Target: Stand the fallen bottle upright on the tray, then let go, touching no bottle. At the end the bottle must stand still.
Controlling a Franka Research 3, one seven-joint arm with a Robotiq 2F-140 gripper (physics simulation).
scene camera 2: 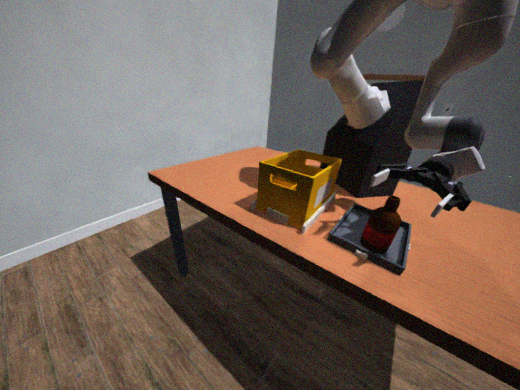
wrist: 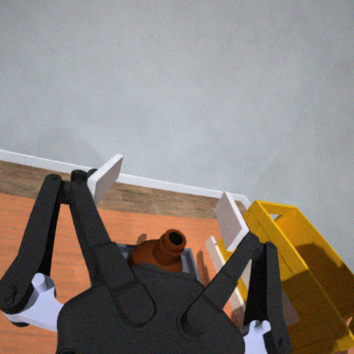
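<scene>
The brown bottle with a red label (scene camera 2: 382, 227) (wrist: 145, 255) stands upright on the dark grey tray (scene camera 2: 349, 228) (wrist: 189, 260), near the tray's front right side in the scene view. In the wrist view its neck and shoulder show past the gripper's palm, and its lower part is hidden. My gripper (scene camera 2: 412, 191) (wrist: 171, 184) is open and empty. It is raised above and behind the tray, at about the height of the bottle's top or higher, with both white fingertips apart from the bottle.
A yellow crate (scene camera 2: 282, 195) (wrist: 320, 325) stands on the orange table (scene camera 2: 210, 185) (wrist: 30, 240), left of the tray in the scene view and right of it in the wrist view. Pale strips run along the crate's base. A large black block (scene camera 2: 360, 160) stands behind crate and tray.
</scene>
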